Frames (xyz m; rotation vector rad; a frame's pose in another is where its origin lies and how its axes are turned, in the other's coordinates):
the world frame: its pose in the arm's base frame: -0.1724 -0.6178 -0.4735 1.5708 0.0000 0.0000
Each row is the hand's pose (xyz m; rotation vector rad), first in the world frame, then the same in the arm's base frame.
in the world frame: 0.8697 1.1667 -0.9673 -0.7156 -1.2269 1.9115
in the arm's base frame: 0.6973 0.3495 0.6932 0.1601 -2.1304 0.4647
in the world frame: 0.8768 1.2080 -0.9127 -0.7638 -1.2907 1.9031
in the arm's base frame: 0.7044 0.2949 0.7345 0.0985 -2.1503 0.4123
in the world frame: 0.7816 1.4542 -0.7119 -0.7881 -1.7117 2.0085
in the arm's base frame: 0.6092 0.0941 0.9807 -0.1629 -2.4459 0.1951
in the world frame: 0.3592 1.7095 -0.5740 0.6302 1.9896 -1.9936
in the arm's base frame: 0.1868 -0.0438 1.2360 -0.7348 -2.9244 0.0029
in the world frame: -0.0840 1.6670 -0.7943 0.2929 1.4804 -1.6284
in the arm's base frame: -0.2564 0.1765 1.1935 1.0943 2.4390 -0.1161
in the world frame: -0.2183 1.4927 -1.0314 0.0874 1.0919 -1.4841
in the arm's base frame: -0.3907 0.4136 1.0192 1.1478 1.9906 -0.3031
